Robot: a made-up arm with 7 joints. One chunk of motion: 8 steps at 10 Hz.
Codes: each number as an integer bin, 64 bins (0 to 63) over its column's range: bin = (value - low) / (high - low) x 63, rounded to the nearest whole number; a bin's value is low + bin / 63 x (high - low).
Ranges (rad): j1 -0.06..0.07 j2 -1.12..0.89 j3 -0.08..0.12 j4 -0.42..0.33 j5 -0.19..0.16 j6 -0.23..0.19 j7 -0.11..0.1
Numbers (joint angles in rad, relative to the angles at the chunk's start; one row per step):
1: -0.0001 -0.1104 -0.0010 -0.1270 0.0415 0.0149 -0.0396
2: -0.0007 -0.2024 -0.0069 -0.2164 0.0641 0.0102 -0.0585
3: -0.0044 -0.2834 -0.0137 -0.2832 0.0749 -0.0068 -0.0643
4: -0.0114 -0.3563 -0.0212 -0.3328 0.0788 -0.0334 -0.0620
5: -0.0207 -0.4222 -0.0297 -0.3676 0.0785 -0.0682 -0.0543
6: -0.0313 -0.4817 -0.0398 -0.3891 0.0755 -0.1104 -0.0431
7: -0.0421 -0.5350 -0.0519 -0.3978 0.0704 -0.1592 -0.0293
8: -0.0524 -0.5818 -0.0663 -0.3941 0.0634 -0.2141 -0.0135
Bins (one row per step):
1: 29 32 25 25 42 37 21
2: 29 29 23 17 46 36 15
3: 27 26 21 11 48 33 14
4: 24 24 19 7 48 29 14
5: 19 22 16 4 48 24 17
6: 14 20 13 3 48 18 20
7: 9 18 9 2 47 11 24
8: 4 17 4 2 46 2 29

